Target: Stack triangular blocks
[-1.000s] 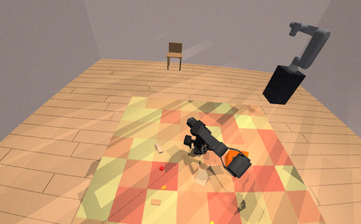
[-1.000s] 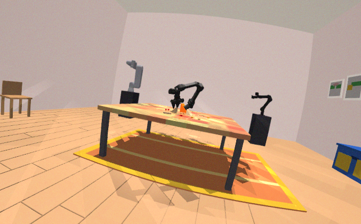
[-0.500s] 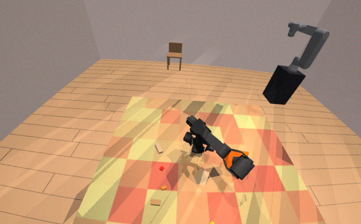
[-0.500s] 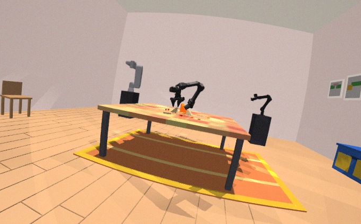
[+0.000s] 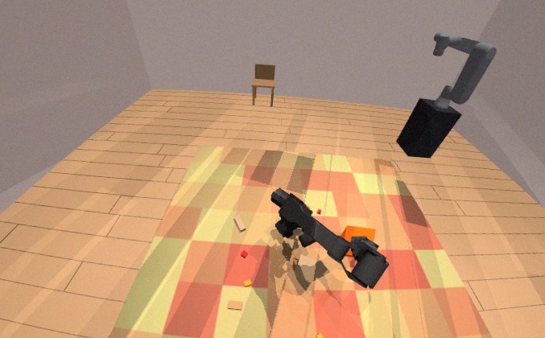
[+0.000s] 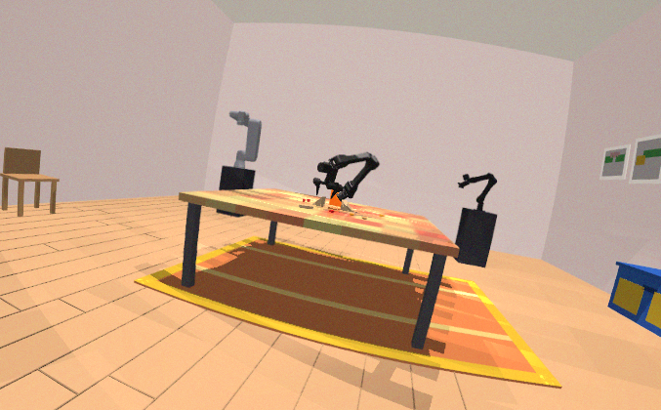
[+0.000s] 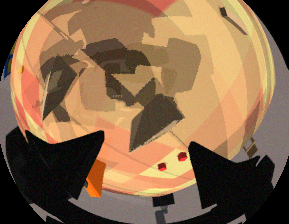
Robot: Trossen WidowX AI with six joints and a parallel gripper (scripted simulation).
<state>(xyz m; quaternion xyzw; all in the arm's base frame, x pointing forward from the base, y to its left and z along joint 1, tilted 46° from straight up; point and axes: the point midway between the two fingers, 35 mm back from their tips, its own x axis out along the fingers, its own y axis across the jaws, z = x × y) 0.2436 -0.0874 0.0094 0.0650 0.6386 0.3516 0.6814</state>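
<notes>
Right now my gripper tip is 4 cm above the wedge-shaped block and 1 cm to the left of it. Also, from my gripper tip: brown flat piece (28 cm to the left, 23 cm ahead, 5 cm below); then pale flat strip (25 cm ahead, 5 cm below, 4 cm to the right).
</notes>
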